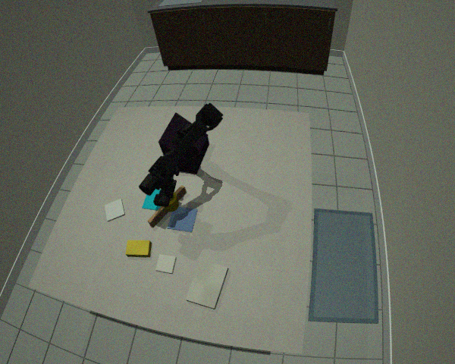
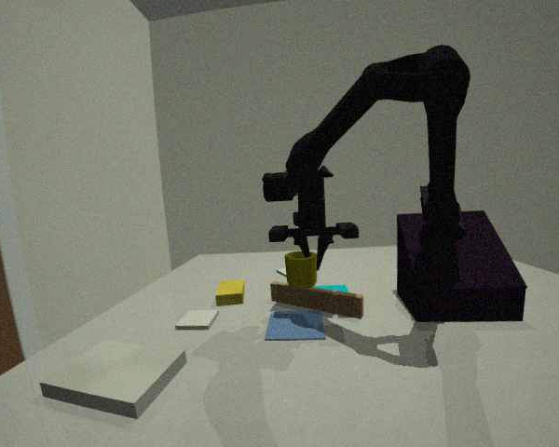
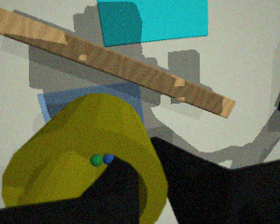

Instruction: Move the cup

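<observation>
My gripper tip is 130 mm to the left of the cyan pad, 120 mm above it and 30 mm past it. Round my gripper tip: green marble 30 mm ahead, 20 mm to the left, 20 mm below; blue marble 20 mm to the left, 20 mm below, 20 mm ahead; yellow cup 20 mm ahead.
</observation>
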